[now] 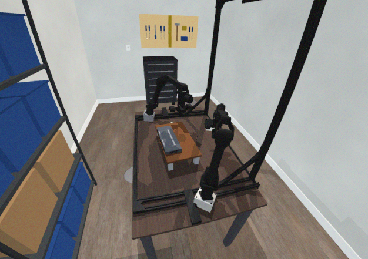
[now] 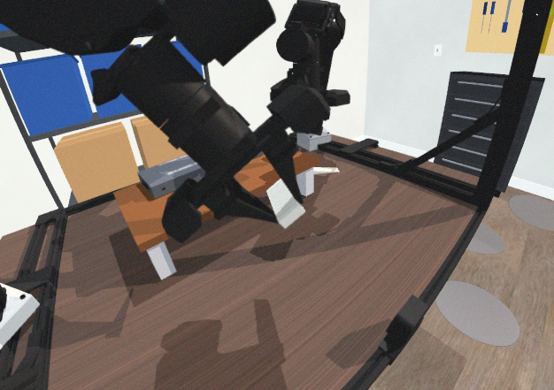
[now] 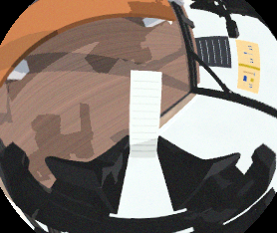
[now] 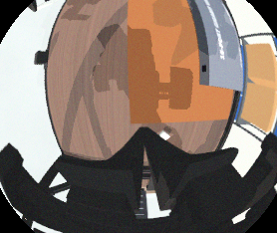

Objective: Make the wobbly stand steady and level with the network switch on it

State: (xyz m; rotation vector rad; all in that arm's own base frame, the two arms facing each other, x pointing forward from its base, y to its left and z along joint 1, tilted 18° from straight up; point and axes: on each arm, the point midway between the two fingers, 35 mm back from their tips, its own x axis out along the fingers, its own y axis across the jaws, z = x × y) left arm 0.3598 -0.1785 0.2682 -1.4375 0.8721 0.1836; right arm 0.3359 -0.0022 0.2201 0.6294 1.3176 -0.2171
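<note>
The white wedge lies 3 cm to the right of my left hand, 2 cm below it and 1 cm ahead of it. From my left hand the other things lie so: grey network switch: 32 cm ahead, 13 cm to the right, 8 cm below; stand: 26 cm ahead, 15 cm below, 12 cm to the right.
</note>
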